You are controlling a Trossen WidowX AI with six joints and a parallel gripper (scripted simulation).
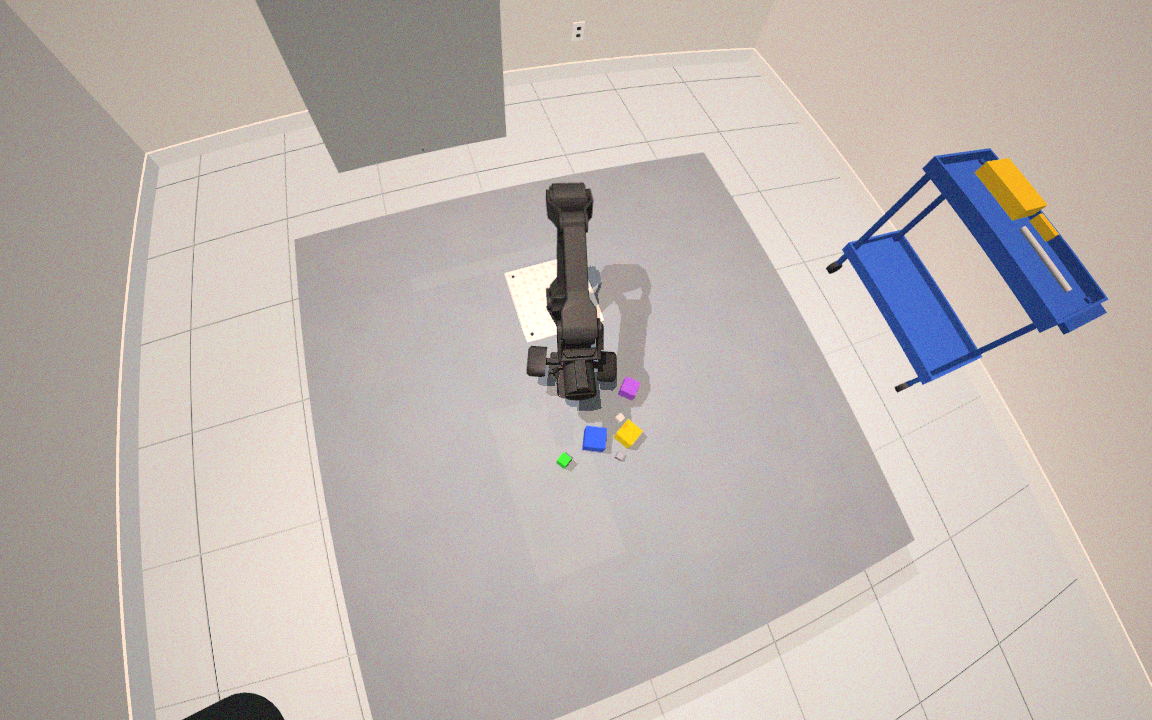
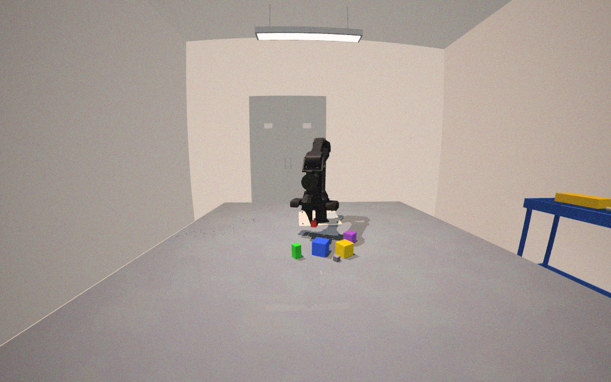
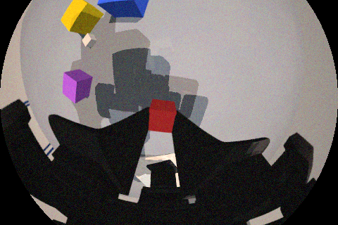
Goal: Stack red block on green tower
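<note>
Right now the blue cube is 15 cm ahead of my gripper tip, 3 cm below it and 2 cm to the right of it. From my gripper tip the other things lie so: purple cube 12 cm to the left, 8 cm ahead, 3 cm below; red block right at my gripper tip; yellow cube 18 cm ahead, 6 cm to the left, 3 cm below.
</note>
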